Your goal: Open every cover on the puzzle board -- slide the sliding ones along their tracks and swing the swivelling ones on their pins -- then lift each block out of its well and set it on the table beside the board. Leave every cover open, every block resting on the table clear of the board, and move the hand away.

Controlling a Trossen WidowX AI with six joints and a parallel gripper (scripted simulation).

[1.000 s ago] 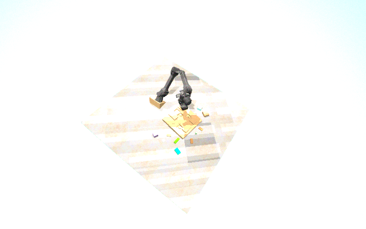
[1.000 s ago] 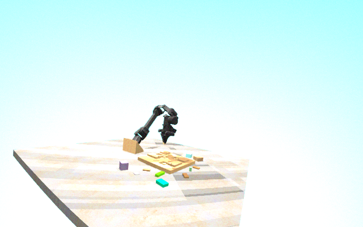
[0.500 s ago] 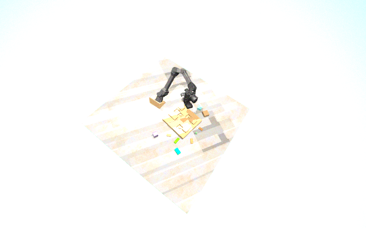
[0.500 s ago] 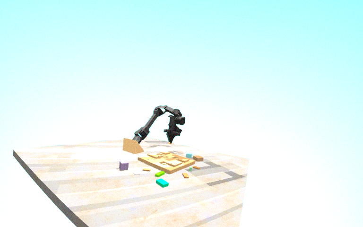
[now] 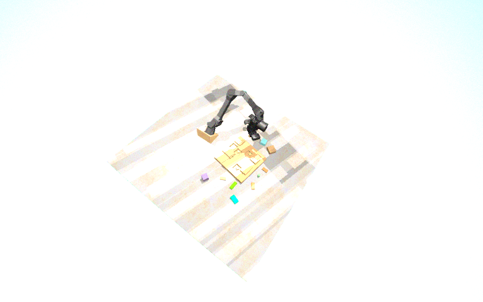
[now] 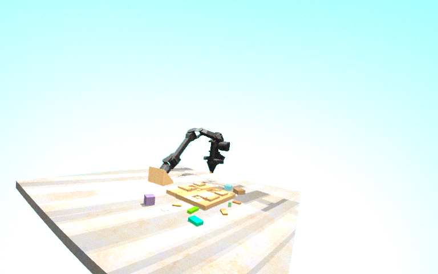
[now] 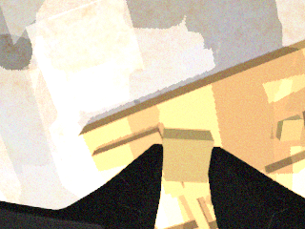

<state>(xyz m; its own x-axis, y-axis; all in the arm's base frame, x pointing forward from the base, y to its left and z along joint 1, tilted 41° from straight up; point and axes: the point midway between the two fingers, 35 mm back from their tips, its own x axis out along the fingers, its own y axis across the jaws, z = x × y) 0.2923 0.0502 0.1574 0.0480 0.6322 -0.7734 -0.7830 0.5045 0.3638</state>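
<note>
My gripper tip is now 14 cm to the left of the tan puzzle board, 9 cm above it and 2 cm short of it. Also, from my gripper tip: light cyan block (11 cm ahead, 10 cm below, 8 cm to the left); purple cube (45 cm to the right, 12 cm behind, 9 cm below); bright green bar (38 cm to the right, 11 cm below, 9 cm ahead).
</note>
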